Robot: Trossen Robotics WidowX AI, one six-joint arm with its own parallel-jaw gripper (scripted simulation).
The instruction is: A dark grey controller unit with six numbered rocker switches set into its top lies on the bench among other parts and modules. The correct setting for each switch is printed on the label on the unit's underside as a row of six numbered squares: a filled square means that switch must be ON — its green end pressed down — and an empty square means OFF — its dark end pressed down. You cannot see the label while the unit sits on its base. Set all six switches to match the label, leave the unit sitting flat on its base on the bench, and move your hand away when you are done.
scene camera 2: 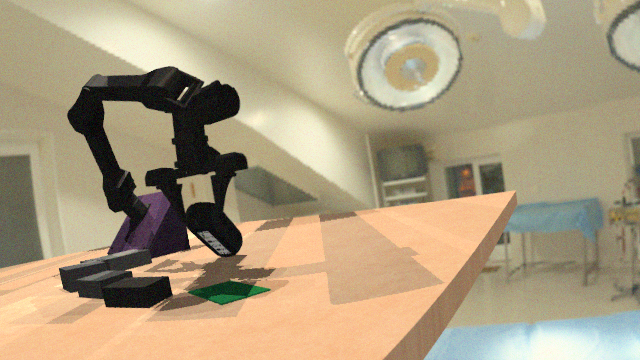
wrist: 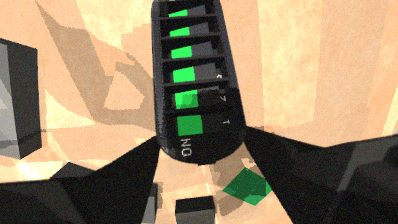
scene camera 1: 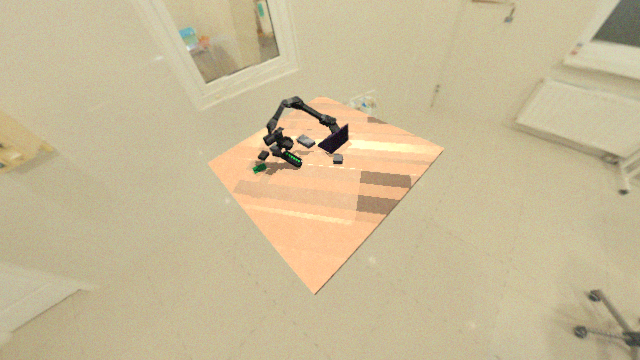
Labels:
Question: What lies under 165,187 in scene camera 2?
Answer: My gripper.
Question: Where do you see a flat green card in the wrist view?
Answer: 248,186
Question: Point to a flat green card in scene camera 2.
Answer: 230,291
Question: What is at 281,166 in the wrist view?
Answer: My gripper.

